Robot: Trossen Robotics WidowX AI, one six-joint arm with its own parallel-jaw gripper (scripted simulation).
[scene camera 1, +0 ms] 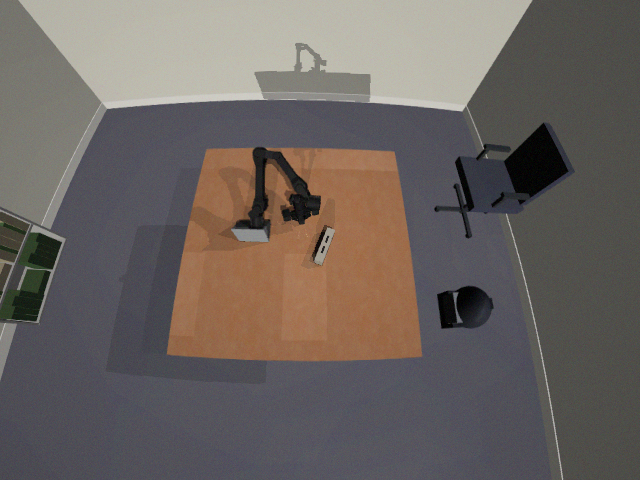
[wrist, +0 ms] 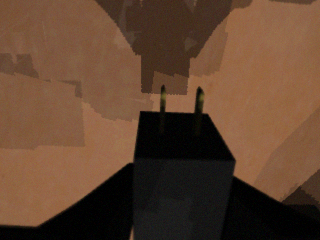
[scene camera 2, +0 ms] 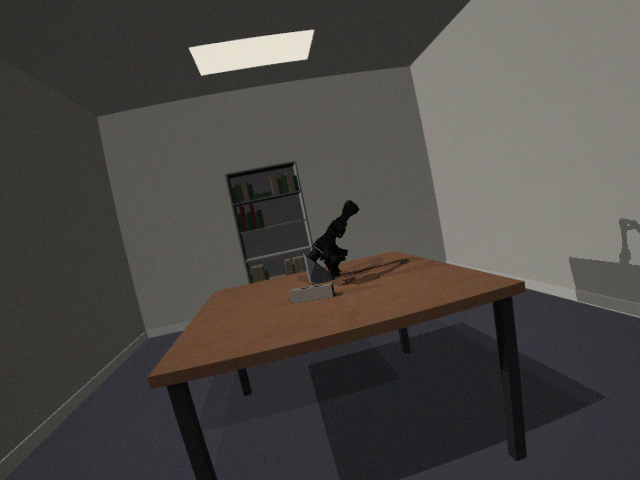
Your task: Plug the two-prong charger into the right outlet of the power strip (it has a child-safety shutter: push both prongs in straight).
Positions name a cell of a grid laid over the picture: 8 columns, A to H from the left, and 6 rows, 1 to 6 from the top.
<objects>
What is my gripper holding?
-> A dark two-prong charger.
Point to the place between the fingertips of my gripper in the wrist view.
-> At E5
</objects>
